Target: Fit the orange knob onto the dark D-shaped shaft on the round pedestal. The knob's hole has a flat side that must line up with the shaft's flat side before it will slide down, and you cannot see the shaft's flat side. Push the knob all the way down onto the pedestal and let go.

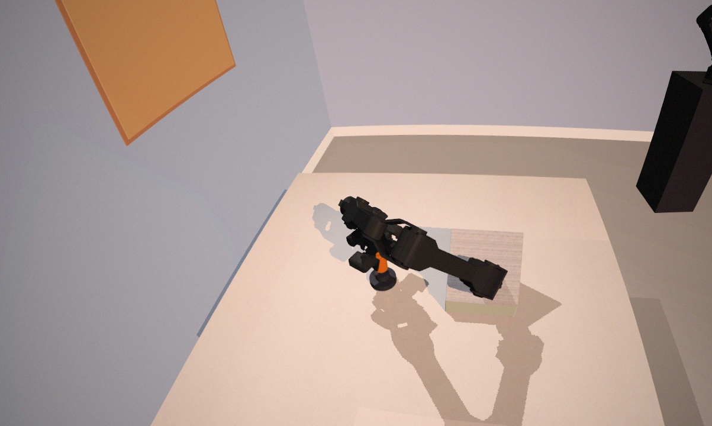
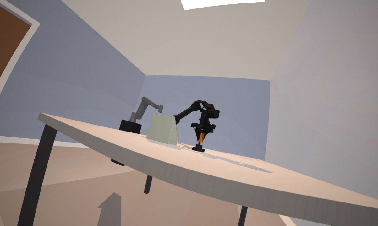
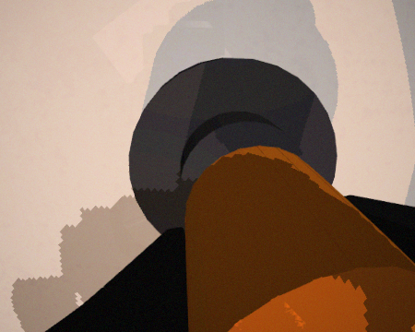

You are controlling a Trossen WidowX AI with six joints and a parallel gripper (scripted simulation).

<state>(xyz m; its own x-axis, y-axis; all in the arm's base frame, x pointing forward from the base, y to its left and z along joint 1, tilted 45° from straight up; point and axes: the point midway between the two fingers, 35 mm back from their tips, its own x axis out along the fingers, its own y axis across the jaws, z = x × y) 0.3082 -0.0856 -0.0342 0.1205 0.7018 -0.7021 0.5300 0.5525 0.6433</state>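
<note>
The orange knob lies 2 cm above my gripper tip. The rest, counted from my gripper tip: pedestal (4 cm below).
</note>
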